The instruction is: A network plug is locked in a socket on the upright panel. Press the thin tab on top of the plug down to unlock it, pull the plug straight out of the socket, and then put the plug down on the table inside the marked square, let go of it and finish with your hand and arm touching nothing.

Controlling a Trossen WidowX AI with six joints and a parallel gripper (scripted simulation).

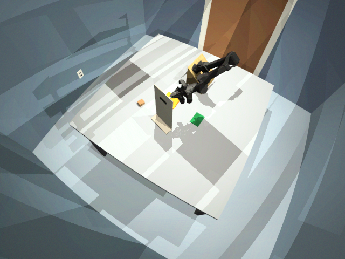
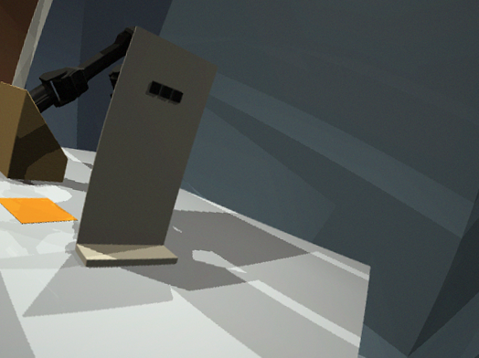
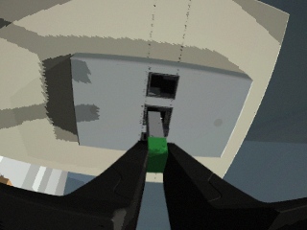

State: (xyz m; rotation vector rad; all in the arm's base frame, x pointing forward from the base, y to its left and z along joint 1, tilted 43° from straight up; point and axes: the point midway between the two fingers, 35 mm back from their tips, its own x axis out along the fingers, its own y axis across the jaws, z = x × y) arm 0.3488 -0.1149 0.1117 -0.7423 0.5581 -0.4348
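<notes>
Right now the orange square is 16 cm behind my gripper tip, 6 cm to the right of it and 27 cm below it. Round my gripper tip: grey panel (5 cm ahead, 3 cm to the right, 11 cm below); then network plug (1 cm ahead).
</notes>
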